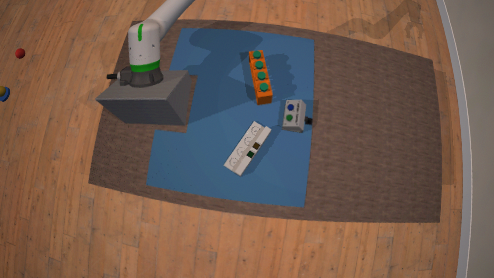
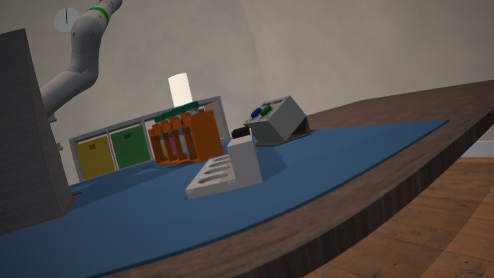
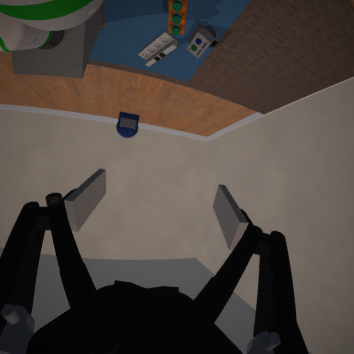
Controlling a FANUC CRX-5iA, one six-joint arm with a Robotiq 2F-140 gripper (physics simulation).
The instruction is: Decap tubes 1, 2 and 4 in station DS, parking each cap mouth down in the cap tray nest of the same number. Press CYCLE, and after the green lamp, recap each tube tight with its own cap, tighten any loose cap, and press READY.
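Places are measured from the arm's base along level axes (x ahead, y left, z up), in metres.
Where they show: gripper, fingertip midpoint: (image 3: 160, 188); arm's base at its link origin: (image 1: 146, 81).
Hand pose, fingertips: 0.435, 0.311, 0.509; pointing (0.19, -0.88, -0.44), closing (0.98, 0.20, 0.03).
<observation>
Each offset is from my fingertips to the top centre of the thing, as dx, dy, dz. "pt": to the spot under its first point. Level surfaces: height alone.
An orange tube rack @(+0.019, -0.214, -0.597) (image 1: 265, 99) (image 2: 208, 136) (image 3: 176, 12) stands on the blue mat. Several green caps sit in a row on its tubes, one of them the near cap @(+0.038, -0.290, -0.579) (image 1: 263, 87) (image 3: 176, 30). The white cap tray @(-0.012, -0.518, -0.647) (image 1: 237, 167) (image 2: 246, 162) (image 3: 159, 45) lies at an angle, its round nests empty; two small dark lamps @(pt +0.012, -0.532, -0.655) (image 1: 253, 150) sit on its raised side. The grey button box @(+0.172, -0.375, -0.616) (image 1: 295, 124) (image 2: 283, 121) (image 3: 206, 39) has a blue button @(+0.152, -0.350, -0.625) (image 1: 290, 107) and a green button @(+0.147, -0.395, -0.625) (image 1: 289, 118). My gripper (image 3: 160, 188) is wide open and empty, far from these things.
The arm's grey pedestal (image 1: 145, 110) (image 2: 30, 135) (image 3: 50, 62) stands beside the blue mat @(dz -0.700) (image 1: 200, 170) (image 2: 150, 235). The brown table (image 1: 375, 135) (image 2: 320, 240) lies under the mat. A white cylinder (image 2: 180, 90) and a shelf with yellow and green bins (image 2: 130, 146) show behind the rack.
</observation>
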